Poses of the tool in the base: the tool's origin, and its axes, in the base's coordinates. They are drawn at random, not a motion.
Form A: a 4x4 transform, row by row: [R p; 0 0 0 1], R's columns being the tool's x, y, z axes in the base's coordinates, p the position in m. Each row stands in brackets.
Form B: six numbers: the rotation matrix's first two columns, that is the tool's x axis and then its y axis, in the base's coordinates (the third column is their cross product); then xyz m. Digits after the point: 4 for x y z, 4 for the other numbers.
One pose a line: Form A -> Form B
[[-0.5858 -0.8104 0.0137 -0.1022], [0.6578 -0.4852 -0.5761 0.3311], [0.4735 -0.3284 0.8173 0.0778], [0 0 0 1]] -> -0.5858 0.6578 0.4735 -0.8104 -0.4852 -0.3284 -0.1022 0.3311 0.0778
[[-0.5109 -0.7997 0.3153 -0.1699], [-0.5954 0.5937 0.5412 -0.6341], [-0.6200 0.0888 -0.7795 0.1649], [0 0 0 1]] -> -0.5109 -0.5954 -0.6200 -0.7997 0.5937 0.0888 -0.1699 -0.6341 0.1649
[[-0.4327 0.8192 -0.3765 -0.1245], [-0.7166 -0.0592 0.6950 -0.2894], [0.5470 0.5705 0.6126 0.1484], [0 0 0 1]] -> -0.4327 -0.7166 0.5470 0.8192 -0.0592 0.5705 -0.1245 -0.2894 0.1484
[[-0.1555 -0.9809 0.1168 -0.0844], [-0.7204 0.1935 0.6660 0.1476], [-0.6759 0.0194 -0.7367 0.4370], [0 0 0 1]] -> -0.1555 -0.7204 -0.6759 -0.9809 0.1935 0.0194 -0.0844 0.1476 0.4370
